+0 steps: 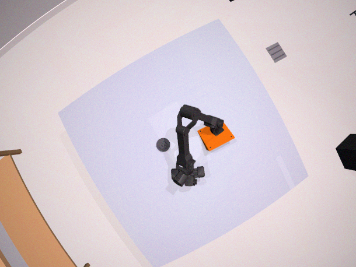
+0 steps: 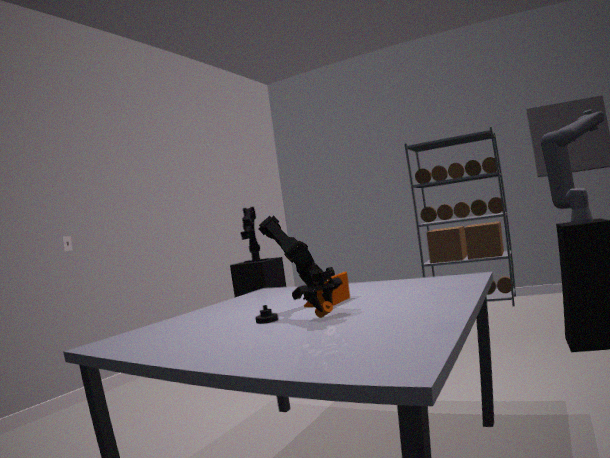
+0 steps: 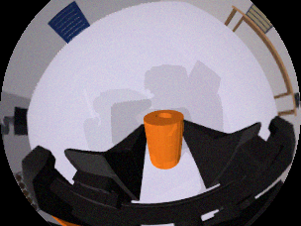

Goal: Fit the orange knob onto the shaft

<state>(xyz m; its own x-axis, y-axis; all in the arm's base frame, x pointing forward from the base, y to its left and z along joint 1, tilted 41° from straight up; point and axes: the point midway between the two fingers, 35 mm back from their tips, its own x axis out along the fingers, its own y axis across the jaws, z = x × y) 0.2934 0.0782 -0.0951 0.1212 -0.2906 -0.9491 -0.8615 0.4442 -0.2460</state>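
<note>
Now: the dark round pedestal 240 mm to the right of my gripper tip and 10 mm ahead of it. Also, from my gripper tip: orange knob (20 mm to the right, 10 mm behind).
</note>
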